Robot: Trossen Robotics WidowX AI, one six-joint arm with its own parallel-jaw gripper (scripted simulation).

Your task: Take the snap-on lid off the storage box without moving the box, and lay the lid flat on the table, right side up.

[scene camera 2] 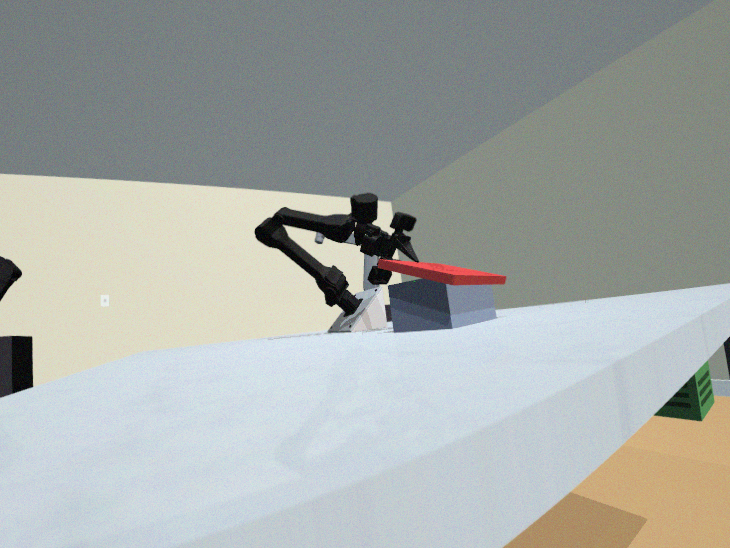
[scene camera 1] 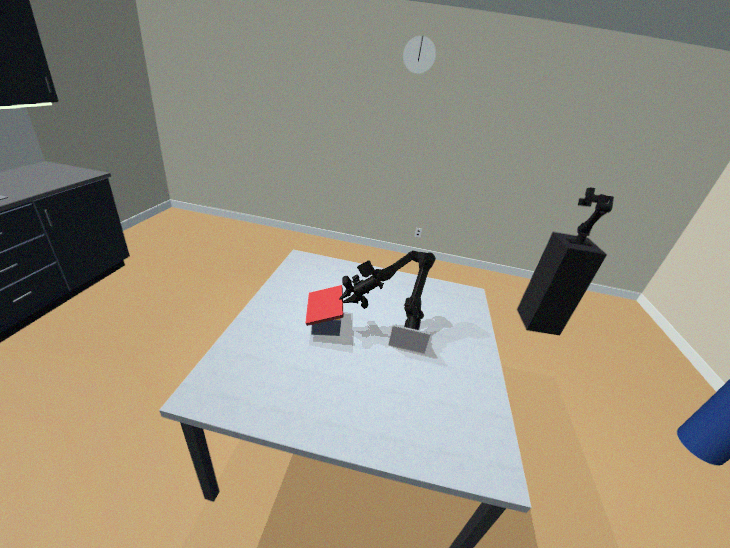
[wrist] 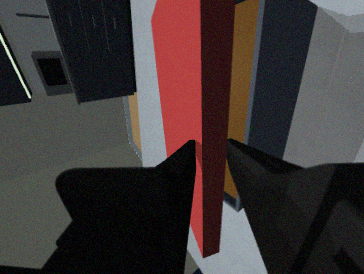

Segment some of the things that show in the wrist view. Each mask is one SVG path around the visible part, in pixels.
My gripper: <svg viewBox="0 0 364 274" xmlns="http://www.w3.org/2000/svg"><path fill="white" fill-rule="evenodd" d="M195 140L186 142L155 167L67 169L59 173L56 177L56 189L72 221L56 241L58 248L54 250L43 268L0 265L0 274L184 274L196 176ZM227 139L226 158L229 170L241 198L241 204L249 225L255 236L258 250L268 272L267 274L364 274L364 162L325 163L305 168L271 156L237 140Z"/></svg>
A red lid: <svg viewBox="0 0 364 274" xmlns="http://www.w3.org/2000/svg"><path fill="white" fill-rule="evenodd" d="M157 0L151 20L151 30L166 153L168 158L186 142L195 140L196 176L190 225L204 259L219 252L222 230L236 0Z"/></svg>
